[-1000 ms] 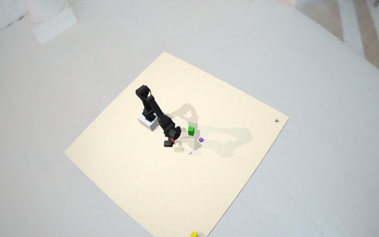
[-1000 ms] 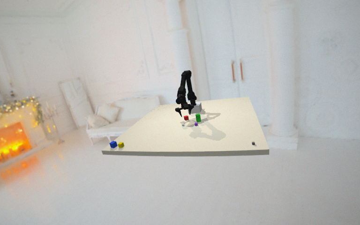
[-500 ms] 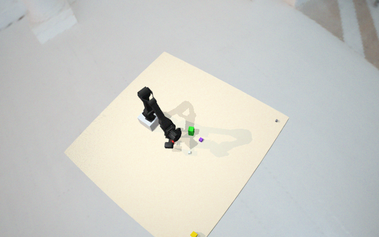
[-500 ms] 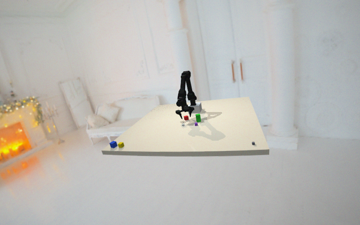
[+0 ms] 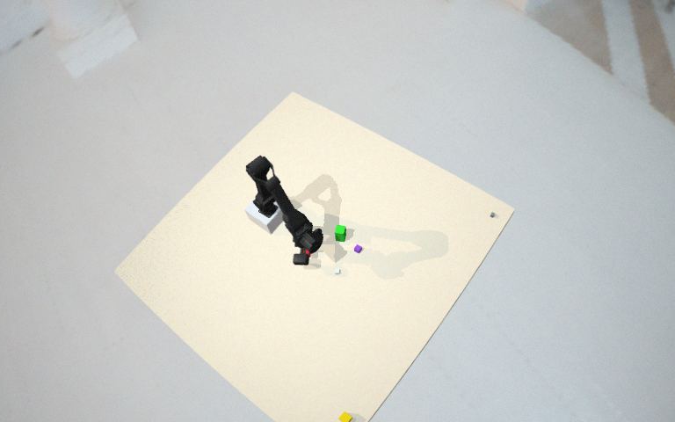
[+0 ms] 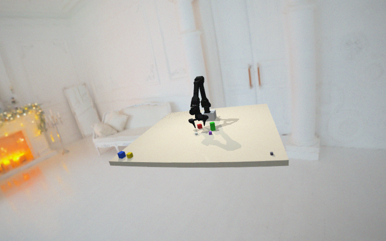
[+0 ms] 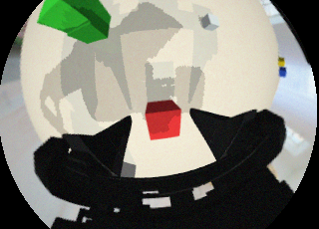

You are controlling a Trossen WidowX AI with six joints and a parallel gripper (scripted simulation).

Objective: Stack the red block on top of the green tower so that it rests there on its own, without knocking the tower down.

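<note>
My gripper tip is 140 mm to the right of the green block, 80 mm short of it and 50 mm below it. The rest, counted from my gripper tip: red block 10 mm above; small purple cube 180 mm ahead, 130 mm to the left; tiny white cube 160 mm ahead.
</note>
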